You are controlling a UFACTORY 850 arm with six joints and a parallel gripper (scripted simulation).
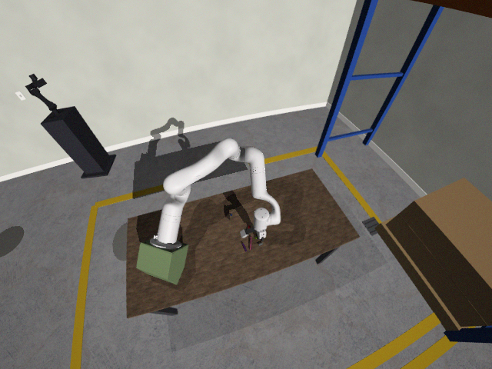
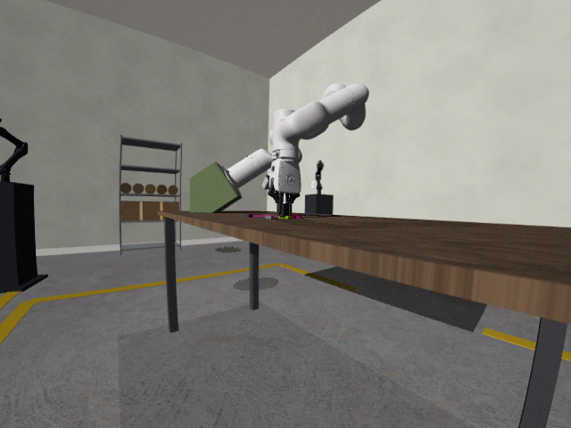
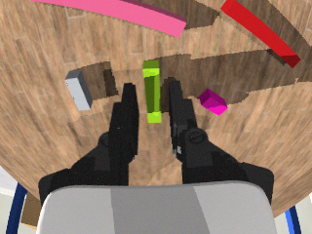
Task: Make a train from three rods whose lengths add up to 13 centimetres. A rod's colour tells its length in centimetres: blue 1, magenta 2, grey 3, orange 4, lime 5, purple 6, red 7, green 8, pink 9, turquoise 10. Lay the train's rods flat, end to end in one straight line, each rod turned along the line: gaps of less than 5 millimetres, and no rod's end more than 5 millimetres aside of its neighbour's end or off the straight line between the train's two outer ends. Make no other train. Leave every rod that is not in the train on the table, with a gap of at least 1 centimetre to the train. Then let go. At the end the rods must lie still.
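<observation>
My hand is 20 mm above the lime rod. From my hand the other things lie so: magenta rod (50 mm to the left, 20 mm below); pink rod (60 mm behind, 40 mm to the right, 20 mm below); grey rod (50 mm to the right, 20 mm below).
</observation>
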